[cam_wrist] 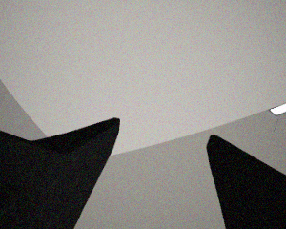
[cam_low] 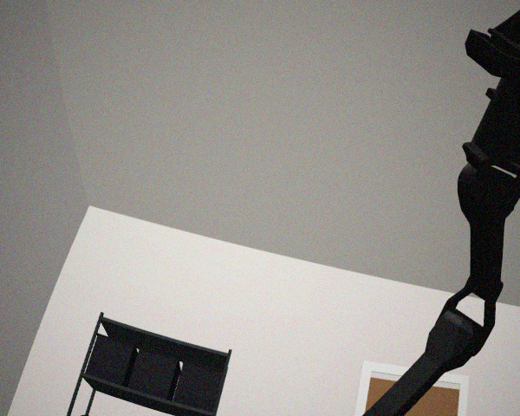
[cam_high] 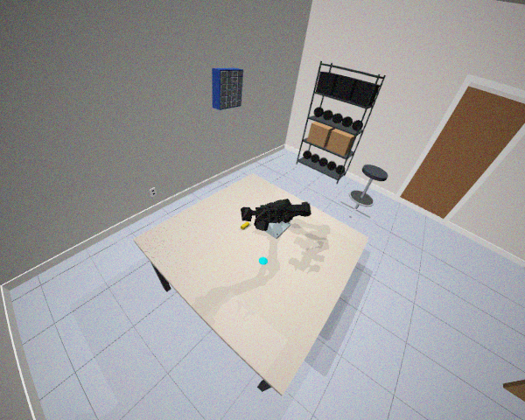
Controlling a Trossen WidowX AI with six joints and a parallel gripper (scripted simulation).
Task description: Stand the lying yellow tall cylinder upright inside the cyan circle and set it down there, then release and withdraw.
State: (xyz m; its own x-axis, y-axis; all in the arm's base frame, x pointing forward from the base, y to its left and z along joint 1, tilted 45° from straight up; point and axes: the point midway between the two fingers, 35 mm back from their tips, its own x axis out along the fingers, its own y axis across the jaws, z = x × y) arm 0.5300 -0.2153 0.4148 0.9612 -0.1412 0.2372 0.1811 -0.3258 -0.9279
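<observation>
The yellow tall cylinder lies 54 cm below my gripper tip, 36 cm behind it and 32 cm to the right of it. From my gripper tip the other things lie so: cyan circle (55 cm below, 22 cm behind, 2 cm to the right).
</observation>
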